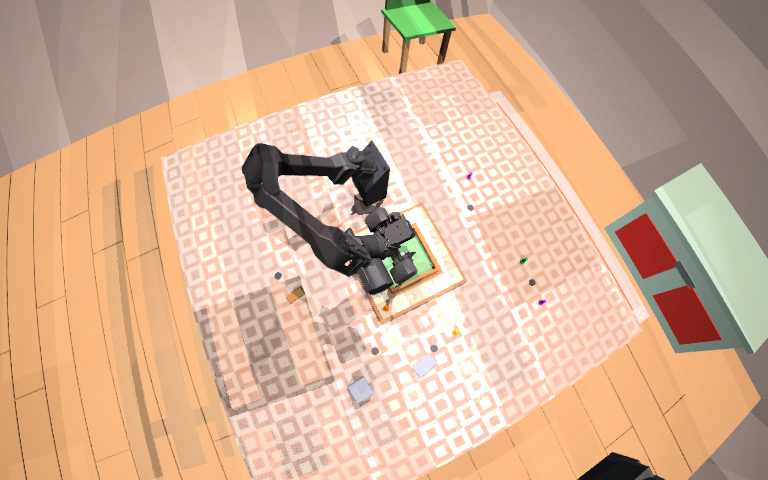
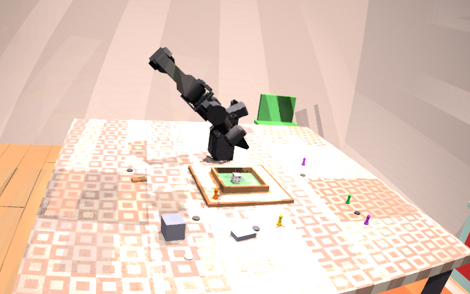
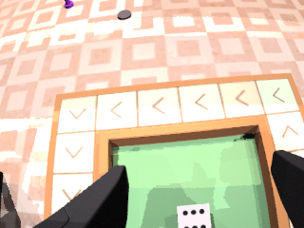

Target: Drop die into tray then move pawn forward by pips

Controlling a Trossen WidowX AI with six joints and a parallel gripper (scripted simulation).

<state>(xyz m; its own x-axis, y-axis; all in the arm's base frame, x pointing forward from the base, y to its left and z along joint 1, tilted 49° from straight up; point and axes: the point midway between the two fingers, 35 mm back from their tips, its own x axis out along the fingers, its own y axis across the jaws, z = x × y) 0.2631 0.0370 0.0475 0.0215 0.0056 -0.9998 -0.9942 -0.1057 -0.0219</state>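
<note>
Right now my gripper tip is 12 cm short of the orange pawn, 11 cm to the left of it and 12 cm above it. Round my gripper tip: green dice tray: 14 cm below; then white die: 2 cm to the right, 10 cm below; then yellow pawn: 26 cm ahead, 5 cm to the left, 13 cm below.
</note>
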